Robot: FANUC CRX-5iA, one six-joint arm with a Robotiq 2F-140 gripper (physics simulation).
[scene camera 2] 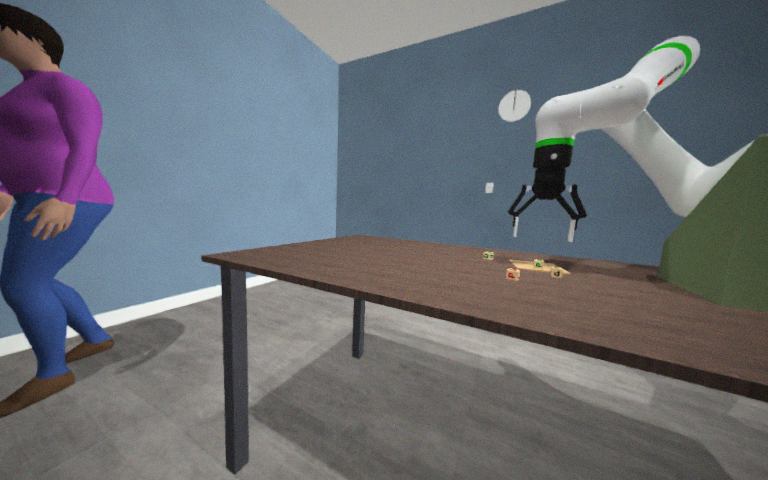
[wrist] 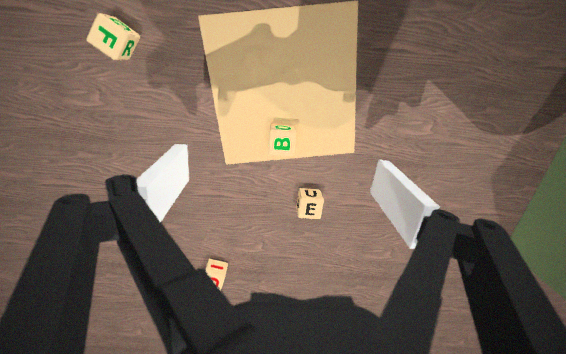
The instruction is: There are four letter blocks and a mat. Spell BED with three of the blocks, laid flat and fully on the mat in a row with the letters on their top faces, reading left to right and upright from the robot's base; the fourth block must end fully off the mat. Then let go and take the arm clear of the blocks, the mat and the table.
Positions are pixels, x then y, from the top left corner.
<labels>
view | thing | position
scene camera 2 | my gripper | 541,239
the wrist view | my gripper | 283,169
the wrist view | tan mat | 298,70
</labels>
